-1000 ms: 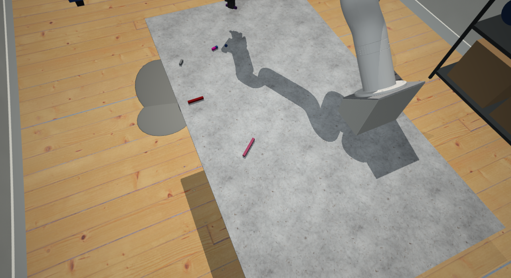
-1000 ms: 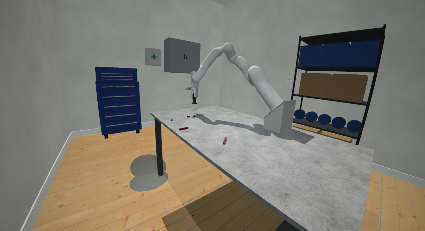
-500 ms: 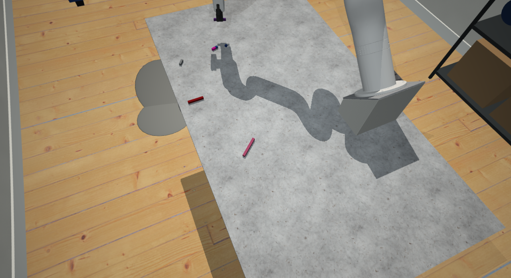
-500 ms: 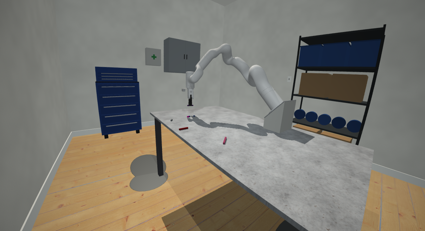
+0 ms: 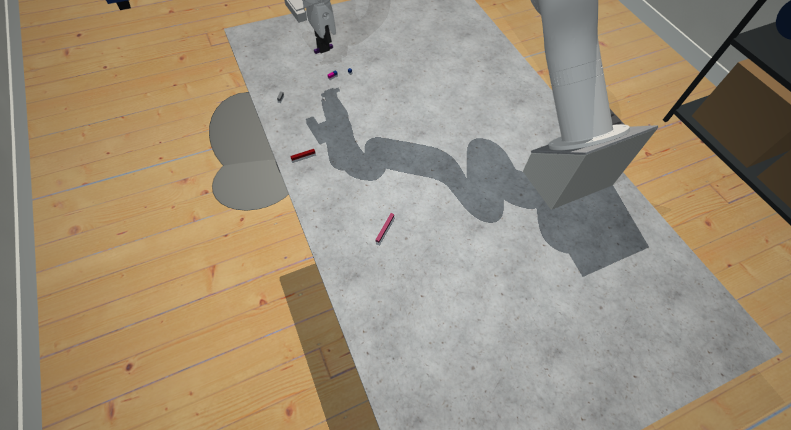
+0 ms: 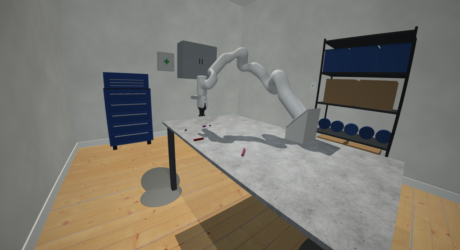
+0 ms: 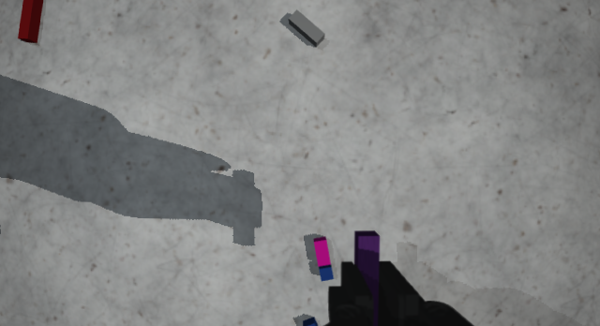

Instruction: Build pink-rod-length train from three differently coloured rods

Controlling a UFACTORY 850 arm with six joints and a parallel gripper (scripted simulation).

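The magenta rod is 110 mm below my hand, 20 mm to the left of it and 10 mm behind it. From my hand the other things lie so: grey rod (170 mm ahead, 110 mm below, 30 mm to the left); red rod (270 mm to the left, 210 mm ahead, 110 mm below); purple rod (20 mm below).
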